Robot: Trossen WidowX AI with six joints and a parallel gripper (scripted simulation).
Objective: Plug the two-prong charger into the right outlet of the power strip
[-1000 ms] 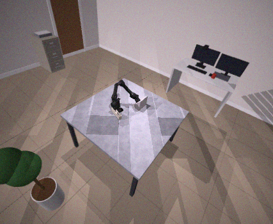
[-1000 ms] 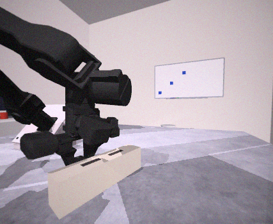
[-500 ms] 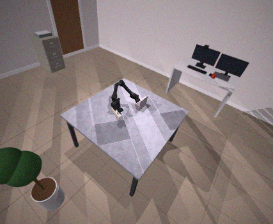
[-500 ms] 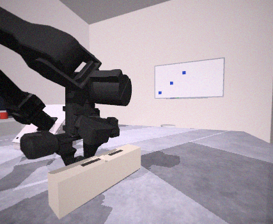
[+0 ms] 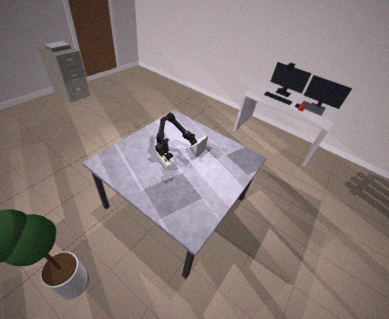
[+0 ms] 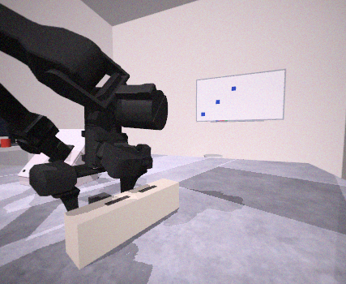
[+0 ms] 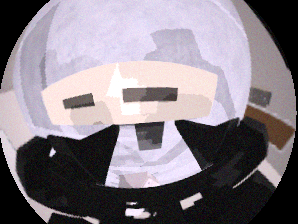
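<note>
Now: gripper tip 2 cm short of the two-prong charger and 1 cm below it.
</note>
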